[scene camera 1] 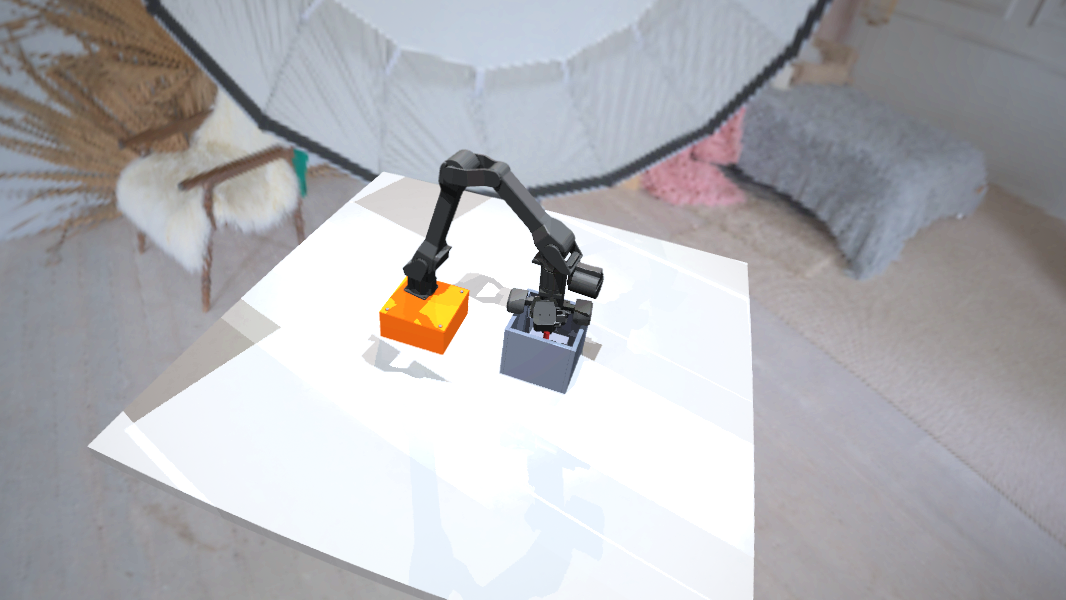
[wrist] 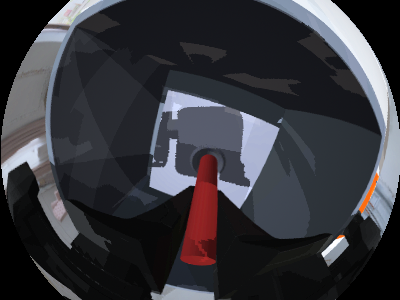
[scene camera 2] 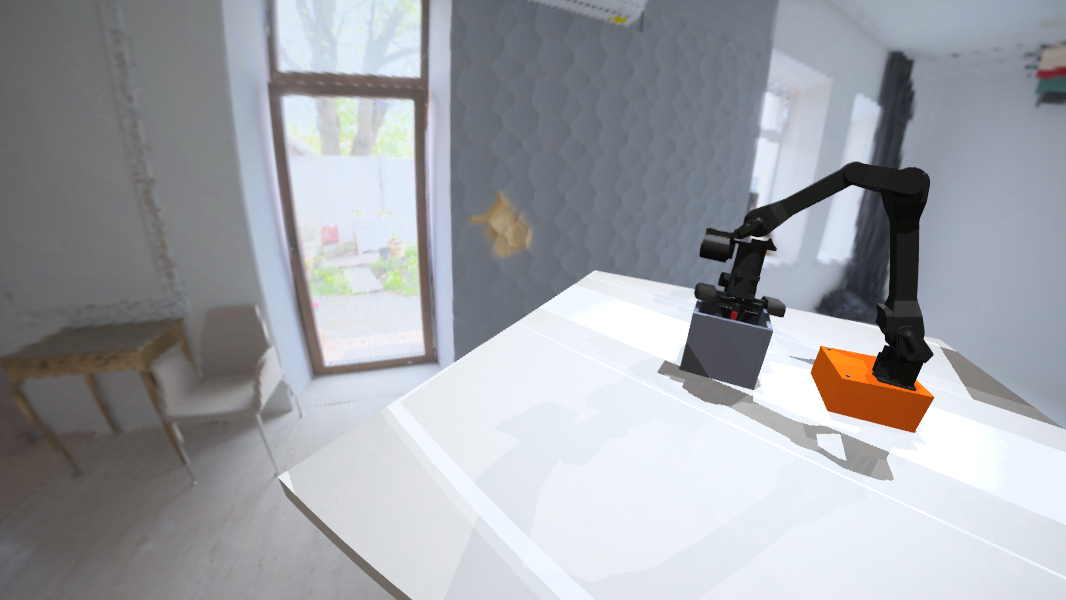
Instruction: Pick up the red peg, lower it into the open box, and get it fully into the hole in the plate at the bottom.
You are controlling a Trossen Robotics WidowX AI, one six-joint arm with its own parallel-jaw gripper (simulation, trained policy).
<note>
In view: my gripper (scene camera 2: 727,335), a red peg (wrist: 199,248), a grey box (scene camera 2: 733,352) and a grey plate (wrist: 190,127).
The grey box also shows in scene camera 1 (scene camera 1: 525,357) and in the wrist view (wrist: 112,73). My gripper is seen too in scene camera 1 (scene camera 1: 547,332) and in the wrist view (wrist: 204,193). Scene camera 2 misses the grey plate, which is hidden by the grey box.
</note>
